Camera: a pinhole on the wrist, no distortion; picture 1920 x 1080 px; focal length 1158.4 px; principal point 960.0 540.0 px. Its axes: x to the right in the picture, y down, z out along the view. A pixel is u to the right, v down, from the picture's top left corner.
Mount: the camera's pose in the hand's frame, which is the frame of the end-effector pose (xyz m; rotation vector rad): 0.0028 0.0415 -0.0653 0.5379 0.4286 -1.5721
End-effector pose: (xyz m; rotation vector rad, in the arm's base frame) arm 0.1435 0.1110 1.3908 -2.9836 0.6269 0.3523
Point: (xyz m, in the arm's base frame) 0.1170 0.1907 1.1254
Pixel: 556.6 642.0
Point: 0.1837 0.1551 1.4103
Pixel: 1666.1 801.7
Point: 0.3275 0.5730 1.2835
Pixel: 1797.7 680.1
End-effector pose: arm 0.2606 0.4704 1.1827 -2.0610 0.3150 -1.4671
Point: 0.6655 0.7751 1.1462
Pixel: 670.1 550.2
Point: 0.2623 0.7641 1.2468
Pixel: 1619.6 278.0
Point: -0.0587 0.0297 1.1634
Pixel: behind the camera
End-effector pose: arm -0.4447 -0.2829 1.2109 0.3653 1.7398 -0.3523
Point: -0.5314 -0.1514 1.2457
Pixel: behind the camera
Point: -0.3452 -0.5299 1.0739
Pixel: 992.9 970.1
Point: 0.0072 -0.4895 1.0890
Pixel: 225.6 661.1
